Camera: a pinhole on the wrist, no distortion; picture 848 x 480 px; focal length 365.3 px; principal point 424.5 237.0 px. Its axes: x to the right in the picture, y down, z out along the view. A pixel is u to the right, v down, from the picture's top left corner.
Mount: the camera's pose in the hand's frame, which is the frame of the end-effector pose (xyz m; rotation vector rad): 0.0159 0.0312 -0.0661 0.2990 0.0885 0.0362
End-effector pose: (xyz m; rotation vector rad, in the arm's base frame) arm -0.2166 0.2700 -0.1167 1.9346 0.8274 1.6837
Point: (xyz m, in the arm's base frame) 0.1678 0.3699 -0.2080
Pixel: 404.5 263.4
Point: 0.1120 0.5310 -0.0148
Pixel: 618.8 246.9
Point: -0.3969 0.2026 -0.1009
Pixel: behind the camera
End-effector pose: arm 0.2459 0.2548 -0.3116 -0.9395 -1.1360 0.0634
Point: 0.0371 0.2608 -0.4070
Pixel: 79.8 280.3
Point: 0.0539 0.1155 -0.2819
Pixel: outside the picture
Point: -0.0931 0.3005 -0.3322
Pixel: 223.3 228.2
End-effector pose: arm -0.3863 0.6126 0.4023 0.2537 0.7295 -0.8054
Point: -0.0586 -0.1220 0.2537
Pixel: 799.0 145.7
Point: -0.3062 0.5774 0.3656
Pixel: 649.2 360.4
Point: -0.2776 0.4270 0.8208
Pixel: 286.6 278.0
